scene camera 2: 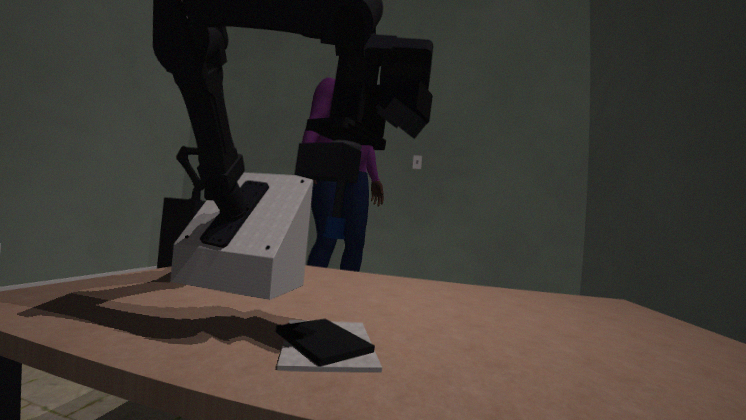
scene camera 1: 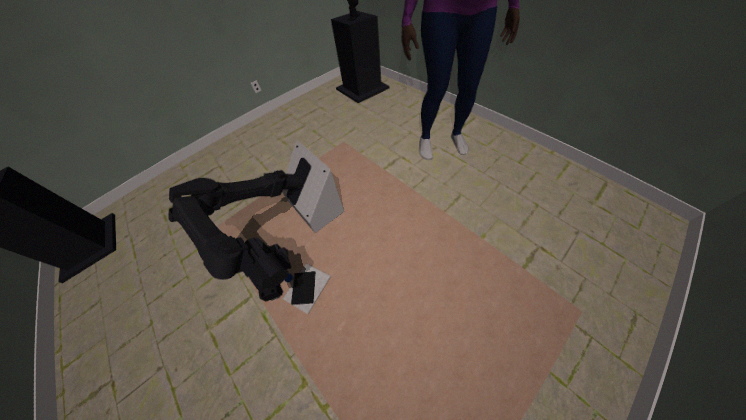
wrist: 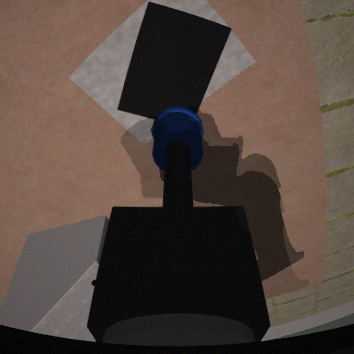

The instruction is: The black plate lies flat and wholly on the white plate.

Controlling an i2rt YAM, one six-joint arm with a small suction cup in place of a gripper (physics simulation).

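Seen in the pictures: hand, its tool point: (scene camera 2: 333, 237) (scene camera 1: 288, 278) (wrist: 177, 129); arm's base, origin of its link: (scene camera 2: 237, 212) (scene camera 1: 299, 181).
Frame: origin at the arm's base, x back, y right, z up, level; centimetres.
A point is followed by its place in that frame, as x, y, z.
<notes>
The black plate (scene camera 1: 303, 288) {-33.6, 22.2, -15.3} (scene camera 2: 327, 341) {-34.5, 23.7, -15.3} (wrist: 175, 60) {-33.9, 22.8, -15.3} lies flat on the white plate (scene camera 1: 322, 279) {-34.9, 14.6, -16.2} (scene camera 2: 297, 362) {-33.1, 29.0, -16.2} (wrist: 97, 75) {-34.7, 14.5, -16.2}, turned at an angle to it. One corner of the black plate reaches slightly past the white plate's edge in scene camera 2 and, beside the cup, in the wrist view. Another corner is close to the white plate's edge in the wrist view. My suction cup (scene camera 1: 288, 278) (scene camera 2: 334, 228) (wrist: 177, 127) is blue, holds nothing and hangs well above the plates. It hides part of the black plate's near end in the wrist view.
The arm's wedge-shaped grey base (scene camera 1: 327, 202) {-14.2, -4.3, -4.1} (scene camera 2: 288, 260) {-14.4, -0.4, -9.5} (wrist: 60, 265) {-14.5, 0.2, -8.5} stands on the brown table top (scene camera 1: 417, 292) {-61.5, -10.0, -16.8} (scene camera 2: 495, 349) {-56.8, 12.0, -16.8} (wrist: 35, 125) {-31.5, 4.1, -16.8}. The arm's shadow falls beside the plates. A person (scene camera 1: 459, 62) and dark pedestals (scene camera 1: 357, 54) stand beyond the table.
</notes>
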